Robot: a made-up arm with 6 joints.
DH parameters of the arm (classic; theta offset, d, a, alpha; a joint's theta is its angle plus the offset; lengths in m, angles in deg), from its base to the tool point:
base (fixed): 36.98 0 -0.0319 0
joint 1: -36.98 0.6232 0.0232 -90
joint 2: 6.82 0 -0.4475 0
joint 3: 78.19 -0.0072 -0.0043 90
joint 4: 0 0.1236 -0.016 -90
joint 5: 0 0.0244 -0.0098 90
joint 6: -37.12 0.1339 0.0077 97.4
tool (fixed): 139.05 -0.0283 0 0
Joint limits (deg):
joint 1: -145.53..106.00
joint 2: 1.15..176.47
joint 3: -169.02..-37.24
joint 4: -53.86..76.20
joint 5: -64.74..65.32
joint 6: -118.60..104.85
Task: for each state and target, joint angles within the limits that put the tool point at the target. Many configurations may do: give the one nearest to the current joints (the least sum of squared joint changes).
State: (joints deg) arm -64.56 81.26 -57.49 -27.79 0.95 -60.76
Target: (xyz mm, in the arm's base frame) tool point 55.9 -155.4 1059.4
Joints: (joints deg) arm -61.46 66.79 -62.74 -27.49 -2.35 -60.88
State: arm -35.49 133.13 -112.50 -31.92 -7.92 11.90
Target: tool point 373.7 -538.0 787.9
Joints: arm -56.48 141.09 -119.01 -30.55 -8.39 11.17
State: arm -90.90 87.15 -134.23 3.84 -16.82 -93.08
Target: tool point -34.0 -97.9 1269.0
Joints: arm -90.78 70.06 -113.27 3.76 -4.12 -91.15
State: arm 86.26 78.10 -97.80 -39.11 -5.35 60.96
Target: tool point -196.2 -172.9 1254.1
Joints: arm 62.13 51.29 -127.16 -32.12 -20.05 64.48
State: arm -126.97 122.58 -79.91 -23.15 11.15 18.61
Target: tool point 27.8 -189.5 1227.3
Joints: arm -89.90 75.74 -104.09 -20.96 -10.47 24.71
